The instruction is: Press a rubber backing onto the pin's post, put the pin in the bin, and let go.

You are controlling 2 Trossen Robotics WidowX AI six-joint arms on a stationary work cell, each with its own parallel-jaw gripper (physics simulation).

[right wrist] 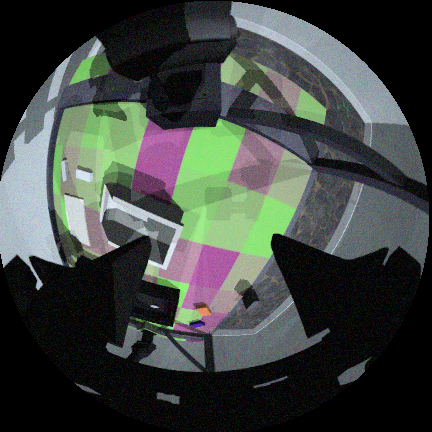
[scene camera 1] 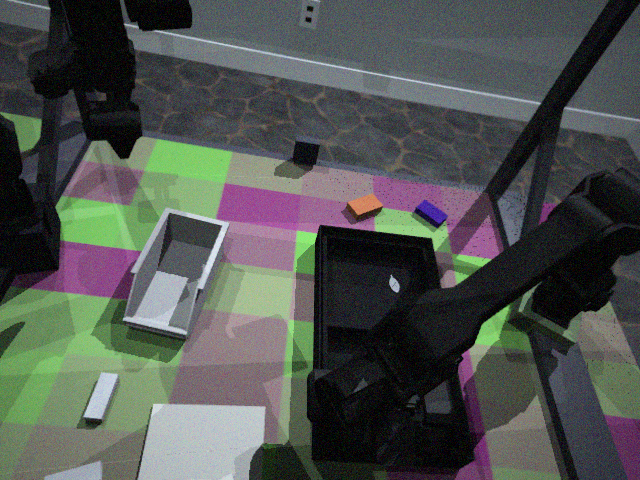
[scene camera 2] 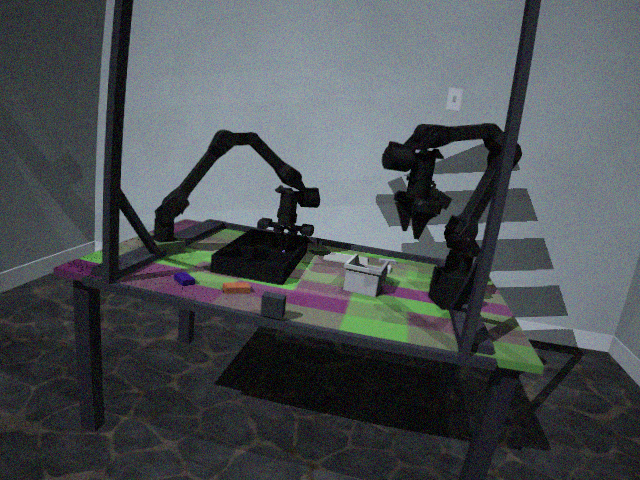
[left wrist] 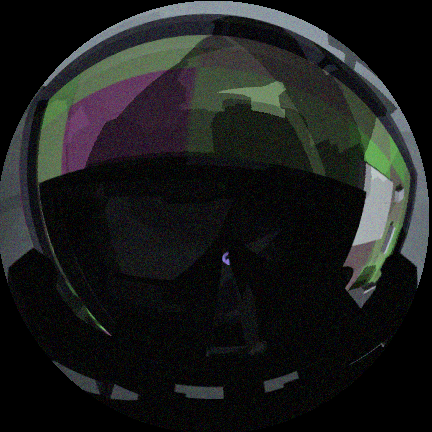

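Pixels of known places: left gripper, fingertip midpoint: (scene camera 1: pixel 363 419) (scene camera 2: pixel 283 251) (left wrist: pixel 224 243); right gripper, fingertip midpoint: (right wrist: pixel 211 241) (scene camera 2: pixel 410 235); left arm's base, link origin: (right wrist: pixel 148 332) (scene camera 1: pixel 552 306) (scene camera 2: pixel 163 238); right arm's base, link origin: (right wrist: pixel 183 81) (scene camera 1: pixel 2 209) (scene camera 2: pixel 457 272).
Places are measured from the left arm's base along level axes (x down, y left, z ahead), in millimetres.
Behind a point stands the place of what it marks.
The pin, a small white leaf shape (scene camera 1: pixel 394 283) @[x 32, y 107, z 252 mm] (right wrist: pixel 155 306) @[x 31, y 105, z 257 mm], lies on the floor of the black tray (scene camera 1: pixel 374 231) @[x -13, y 61, z 329 mm] (scene camera 2: pixel 248 272) @[x 19, y 61, z 331 mm]. The rubber backing, a small purple ring (left wrist: pixel 226 258) @[x 28, y 344, z 199 mm], shows partly at the fingertips of my left gripper (left wrist: pixel 224 243) @[x 33, y 351, z 193 mm] (scene camera 2: pixel 285 240) @[x 33, y 351, z 193 mm], which is shut on it, low inside the tray. The arm hides these fingertips in scene camera 1. The light grey open bin (scene camera 1: pixel 155 328) @[x 6, y 418, z 510 mm] (scene camera 2: pixel 361 281) @[x 3, y 249, z 577 mm] (right wrist: pixel 173 247) @[x -38, y 247, z 584 mm] stands on the table, left of the tray in scene camera 1. My right gripper (right wrist: pixel 211 241) @[x -154, y 268, z 686 mm] (scene camera 2: pixel 411 233) @[x -154, y 268, z 686 mm] is open and empty, high above the table.
An orange block (scene camera 1: pixel 364 206) @[x 22, y -18, z 380 mm] (scene camera 2: pixel 236 287) @[x 23, y -37, z 393 mm] and a blue block (scene camera 1: pixel 430 213) @[x 24, y -92, z 262 mm] (scene camera 2: pixel 184 279) @[x 24, y -114, z 281 mm] lie beyond the tray in scene camera 1. A dark cube (scene camera 1: pixel 306 151) @[x 2, y -57, z 544 mm] stands at the table edge. A white slab (scene camera 1: pixel 206 434) @[x 33, y 486, z 364 mm] and a white bar (scene camera 1: pixel 101 396) @[x 26, y 522, z 506 mm] lie nearer that camera.
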